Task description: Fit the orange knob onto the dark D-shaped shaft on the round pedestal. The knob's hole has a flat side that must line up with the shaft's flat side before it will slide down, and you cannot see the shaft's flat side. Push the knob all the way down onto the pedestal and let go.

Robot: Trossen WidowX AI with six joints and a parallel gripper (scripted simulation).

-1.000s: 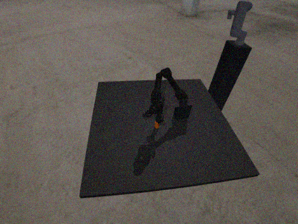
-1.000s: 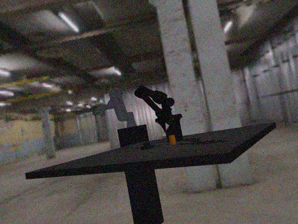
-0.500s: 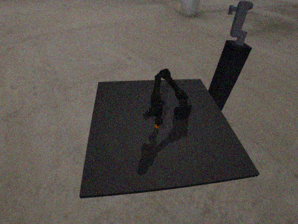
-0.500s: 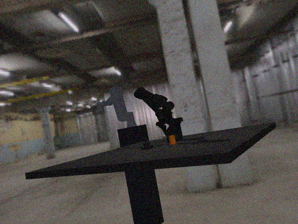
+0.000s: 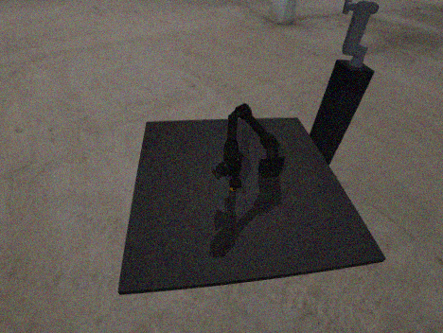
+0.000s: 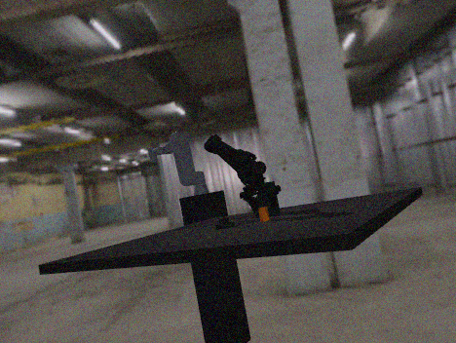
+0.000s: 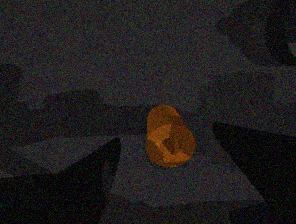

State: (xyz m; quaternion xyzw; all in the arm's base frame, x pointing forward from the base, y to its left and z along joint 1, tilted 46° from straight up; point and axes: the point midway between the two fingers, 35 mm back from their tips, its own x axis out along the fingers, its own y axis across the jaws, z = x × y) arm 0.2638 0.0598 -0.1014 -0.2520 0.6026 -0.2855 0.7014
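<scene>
Right now my gripper tip is 10 mm above the orange knob. The rest, counted from my gripper tip: round dark pedestal (60 mm ahead, 170 mm to the right, 10 mm below).
</scene>
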